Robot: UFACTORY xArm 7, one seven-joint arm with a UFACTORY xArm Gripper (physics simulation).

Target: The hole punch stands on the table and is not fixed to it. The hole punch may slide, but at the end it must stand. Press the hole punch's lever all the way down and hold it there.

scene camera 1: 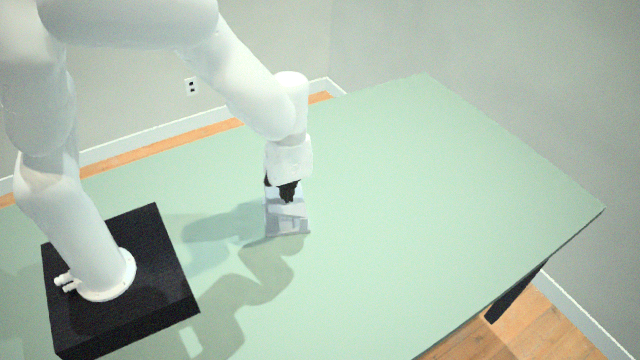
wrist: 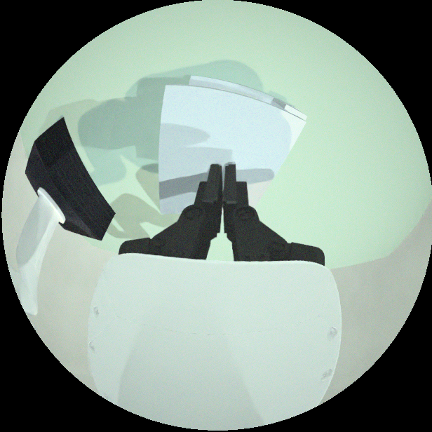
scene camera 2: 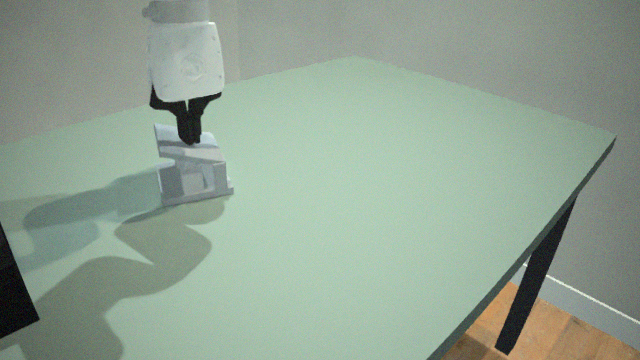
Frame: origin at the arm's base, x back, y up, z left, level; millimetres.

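Seen in the pictures: gripper, fingertip midpoint: (scene camera 1: 287,198) (scene camera 2: 190,141); arm's base, origin of the base link: (scene camera 1: 106,274).
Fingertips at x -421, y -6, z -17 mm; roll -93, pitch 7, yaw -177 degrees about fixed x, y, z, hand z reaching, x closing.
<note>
Offsets run from my fingertips to a thing's middle. "pt": to the spot under its first point. Level surfaces: height alone.
The light grey hole punch {pt dx +40, dy -60, dz -11 mm} (scene camera 1: 275,225) (scene camera 2: 171,181) stands upright on its base on the green table {dy -72 mm} (scene camera 1: 400,200) (scene camera 2: 375,210) (wrist: 345,190). Its broad lever {dx -1, dy -7, dz +10 mm} (scene camera 1: 273,197) (scene camera 2: 167,135) (wrist: 225,120) is tilted, with its far-left end raised, and a gap shows between lever and base in the scene camera 2 view. My gripper (scene camera 1: 287,201) (scene camera 2: 190,143) (wrist: 224,180) is shut and empty, pointing down. Its fingertips are at the lever's top face and appear to touch it. In the wrist view the lever hides most of the base.
The black base block (scene camera 1: 170,295) (scene camera 2: 15,295) (wrist: 75,185) of the arm is at the left of the table. Arm shadows fall around the hole punch. A wall with a socket (scene camera 1: 191,86) is behind the table.
</note>
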